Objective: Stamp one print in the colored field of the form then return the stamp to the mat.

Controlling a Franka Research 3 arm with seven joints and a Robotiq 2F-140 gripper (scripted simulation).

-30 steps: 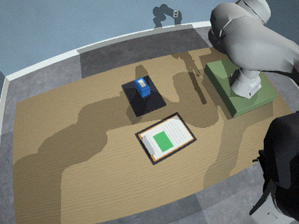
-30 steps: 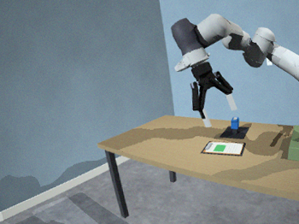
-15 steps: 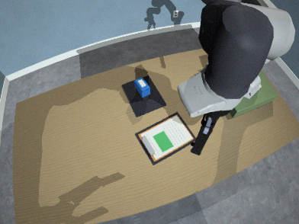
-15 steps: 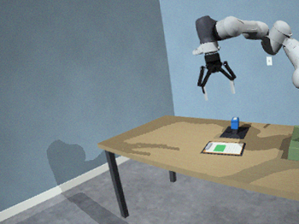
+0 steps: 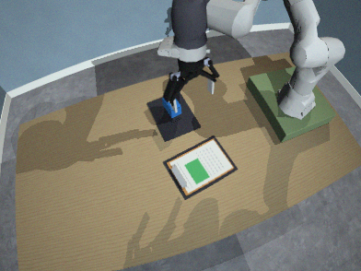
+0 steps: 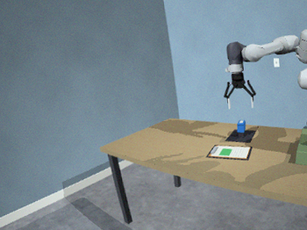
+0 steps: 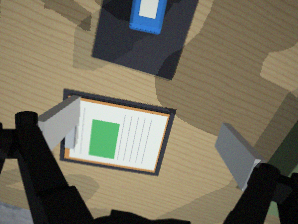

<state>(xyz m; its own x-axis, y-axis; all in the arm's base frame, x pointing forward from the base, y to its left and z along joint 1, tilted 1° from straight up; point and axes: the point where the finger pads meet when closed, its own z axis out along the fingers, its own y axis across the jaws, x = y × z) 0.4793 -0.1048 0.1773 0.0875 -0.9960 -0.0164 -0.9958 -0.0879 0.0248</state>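
Right now the blue stamp is 30 mm ahead of my hand, 130 mm to the right of it and 190 mm below it. The rest, counted from my hand: mat (30 mm ahead, 130 mm to the right, 240 mm below); form (50 mm ahead, 150 mm to the left, 230 mm below).
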